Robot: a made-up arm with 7 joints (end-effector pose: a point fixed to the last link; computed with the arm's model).
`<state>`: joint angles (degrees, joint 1 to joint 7).
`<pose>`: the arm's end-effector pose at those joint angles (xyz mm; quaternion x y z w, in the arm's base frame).
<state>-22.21 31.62 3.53 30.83 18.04 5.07 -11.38</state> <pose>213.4 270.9 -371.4 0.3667 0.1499 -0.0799 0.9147</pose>
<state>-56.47 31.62 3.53 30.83 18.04 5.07 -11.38</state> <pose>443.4 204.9 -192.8 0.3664 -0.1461 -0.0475 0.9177</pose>
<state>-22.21 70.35 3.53 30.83 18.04 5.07 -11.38</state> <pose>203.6 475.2 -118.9 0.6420 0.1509 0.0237 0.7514</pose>
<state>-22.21 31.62 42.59 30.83 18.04 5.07 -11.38</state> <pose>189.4 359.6 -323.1 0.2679 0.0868 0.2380 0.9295</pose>
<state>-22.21 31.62 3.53 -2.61 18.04 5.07 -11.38</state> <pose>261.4 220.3 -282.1 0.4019 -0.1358 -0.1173 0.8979</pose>
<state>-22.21 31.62 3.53 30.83 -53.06 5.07 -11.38</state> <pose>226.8 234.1 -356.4 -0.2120 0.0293 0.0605 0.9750</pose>
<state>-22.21 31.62 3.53 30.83 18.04 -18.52 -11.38</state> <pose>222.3 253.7 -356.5 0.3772 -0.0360 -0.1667 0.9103</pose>
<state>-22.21 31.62 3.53 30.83 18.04 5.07 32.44</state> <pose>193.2 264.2 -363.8 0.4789 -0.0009 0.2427 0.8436</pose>
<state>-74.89 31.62 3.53 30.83 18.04 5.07 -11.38</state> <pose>509.8 160.9 -51.4 0.3527 -0.3016 -0.0281 0.8853</pose>
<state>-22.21 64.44 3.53 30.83 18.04 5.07 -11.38</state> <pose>207.3 455.7 -165.4 0.6040 0.1519 0.0077 0.7824</pose>
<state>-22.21 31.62 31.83 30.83 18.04 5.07 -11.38</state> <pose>202.8 336.4 -334.5 0.2988 0.1055 0.1517 0.9363</pose>
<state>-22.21 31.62 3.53 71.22 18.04 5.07 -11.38</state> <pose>93.5 299.6 -428.5 0.2834 0.4760 -0.0261 0.8321</pose>
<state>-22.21 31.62 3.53 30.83 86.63 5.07 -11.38</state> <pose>216.1 299.5 -342.7 0.7975 0.2137 -0.1877 0.5320</pose>
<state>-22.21 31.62 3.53 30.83 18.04 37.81 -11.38</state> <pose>188.0 288.3 -384.7 0.3268 0.3959 0.0453 0.8570</pose>
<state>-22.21 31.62 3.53 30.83 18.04 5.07 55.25</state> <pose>183.8 256.8 -365.3 0.5106 -0.0807 0.3996 0.7570</pose>
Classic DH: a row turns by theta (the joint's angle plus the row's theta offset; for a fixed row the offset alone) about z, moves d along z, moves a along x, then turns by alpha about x. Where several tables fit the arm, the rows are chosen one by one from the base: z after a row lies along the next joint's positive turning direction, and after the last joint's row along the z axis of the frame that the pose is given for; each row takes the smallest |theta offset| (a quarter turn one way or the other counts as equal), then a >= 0, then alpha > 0; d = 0 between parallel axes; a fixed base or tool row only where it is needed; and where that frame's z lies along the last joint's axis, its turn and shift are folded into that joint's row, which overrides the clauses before.
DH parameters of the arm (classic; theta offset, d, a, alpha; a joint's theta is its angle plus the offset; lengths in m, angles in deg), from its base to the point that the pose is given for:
base (fixed): -4.07 0.0398 0.01 -74.51
joint 1: -75.12 0.0255 -0.0223 -90
joint 2: 74 -0.033 -0.02 90
joint 3: 90 -0.3371 0.0299 -90
joint 4: 90 -0.01 0.0336 90
joint 5: 0 0.1264 0.0167 -90
joint 6: -90 -0.05 0.0487 90
joint 7: 90 0.0115 0.03 -14.33
tool (fixed): -89.99 -0.0191 0 0

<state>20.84 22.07 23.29 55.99 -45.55 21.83 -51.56</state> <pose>-219.9 220.3 -413.9 -0.4599 0.3594 0.2302 0.7787</pose>
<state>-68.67 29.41 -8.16 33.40 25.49 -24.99 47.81</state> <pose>465.4 127.5 -135.8 0.2947 -0.6089 0.2133 0.7049</pose>
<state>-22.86 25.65 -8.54 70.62 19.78 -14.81 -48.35</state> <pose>114.6 226.9 -470.5 0.1180 0.4278 -0.4491 0.7755</pose>
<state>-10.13 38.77 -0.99 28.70 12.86 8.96 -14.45</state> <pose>118.4 322.1 -370.9 0.3701 0.2779 -0.1109 0.8795</pose>
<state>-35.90 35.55 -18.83 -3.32 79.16 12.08 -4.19</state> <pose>329.1 182.3 -222.4 0.8268 -0.2311 -0.0739 0.5074</pose>
